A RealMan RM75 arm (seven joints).
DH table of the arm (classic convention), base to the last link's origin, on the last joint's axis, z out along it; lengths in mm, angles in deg. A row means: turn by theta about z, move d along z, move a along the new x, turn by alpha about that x. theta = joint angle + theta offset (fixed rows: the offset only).
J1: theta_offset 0  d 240.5  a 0  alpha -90
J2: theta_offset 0  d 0  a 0  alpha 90
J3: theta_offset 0  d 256  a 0  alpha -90
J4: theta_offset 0  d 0  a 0  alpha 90
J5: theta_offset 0  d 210  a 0  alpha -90
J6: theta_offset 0  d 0  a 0  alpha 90
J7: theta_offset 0  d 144  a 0  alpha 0
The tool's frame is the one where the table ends.
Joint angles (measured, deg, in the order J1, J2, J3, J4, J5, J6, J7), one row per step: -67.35, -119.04, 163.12, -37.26, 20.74, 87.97, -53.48; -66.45, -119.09, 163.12, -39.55, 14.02, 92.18, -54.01; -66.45, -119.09, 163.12, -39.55, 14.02, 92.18, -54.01; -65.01, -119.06, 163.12, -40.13, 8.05, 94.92, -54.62; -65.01, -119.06, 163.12, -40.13, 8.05, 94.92, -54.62; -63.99, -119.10, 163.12, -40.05, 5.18, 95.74, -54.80; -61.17, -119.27, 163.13, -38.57, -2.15, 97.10, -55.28; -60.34, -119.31, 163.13, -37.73, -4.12, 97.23, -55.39; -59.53, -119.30, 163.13, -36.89, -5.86, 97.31, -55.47; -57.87, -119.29, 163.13, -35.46, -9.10, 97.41, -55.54; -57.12, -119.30, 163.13, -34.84, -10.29, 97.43, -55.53
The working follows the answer.
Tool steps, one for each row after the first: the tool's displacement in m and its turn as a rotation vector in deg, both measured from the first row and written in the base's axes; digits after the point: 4 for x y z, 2 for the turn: 0.0095, -0.0006, 0.0062, 2.09, -6.80, 1.26; 0.0095, -0.0006, 0.0062, 2.09, -6.80, 1.26; 0.0148, -0.0023, 0.0089, 3.72, -12.93, 2.31; 0.0148, -0.0023, 0.0089, 3.72, -12.93, 2.31; 0.0151, -0.0039, 0.0092, 4.63, -15.75, 2.88; 0.0157, -0.0085, 0.0065, 6.66, -23.21, 4.38; 0.0158, -0.0099, 0.0048, 7.11, -25.32, 4.84; 0.0154, -0.0114, 0.0034, 7.54, -27.19, 5.31; 0.0133, -0.0144, 0.0015, 8.60, -30.55, 6.30; 0.0118, -0.0162, 0.0006, 8.98, -31.82, 6.79
Tool pose at each row, in the base's axes (x y z in m, rotation vector in deg; rounded; the steps above come from the unrounded poses): -0.2238, 0.3923, 0.0000, -175.30, 5.23, 15.27; -0.2143, 0.3918, 0.0062, -173.78, 2.63, 4.95; -0.2143, 0.3918, 0.0062, -173.78, 2.63, 4.95; -0.2090, 0.3900, 0.0089, -172.13, 0.48, -4.18; -0.2090, 0.3900, 0.0089, -172.13, 0.48, -4.18; -0.2087, 0.3885, 0.0091, -171.06, -0.65, -8.33; -0.2081, 0.3839, 0.0065, -168.11, -3.52, -19.09; -0.2080, 0.3824, 0.0047, -167.28, -4.35, -22.10; -0.2084, 0.3810, 0.0033, -166.46, -5.18, -24.74; -0.2105, 0.3779, 0.0015, -164.62, -6.91, -29.38; -0.2121, 0.3762, 0.0005, -163.91, -7.71, -31.11

